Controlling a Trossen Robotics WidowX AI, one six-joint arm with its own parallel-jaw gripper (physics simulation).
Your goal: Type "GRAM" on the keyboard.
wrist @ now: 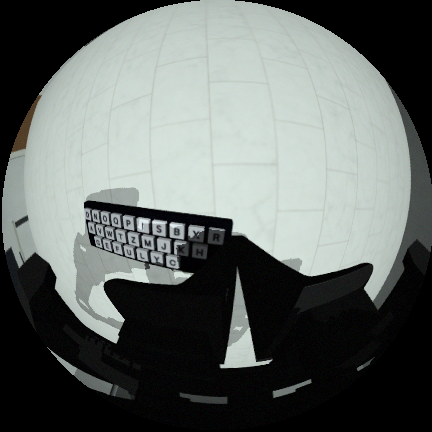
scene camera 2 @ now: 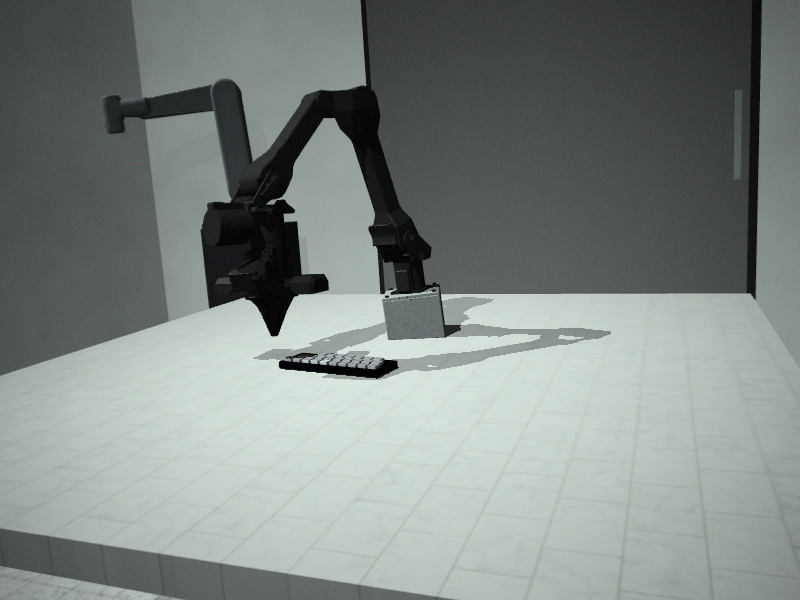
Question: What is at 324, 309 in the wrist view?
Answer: The gripper.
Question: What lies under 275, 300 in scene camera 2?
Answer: The gripper.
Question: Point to a black keyboard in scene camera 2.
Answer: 344, 364
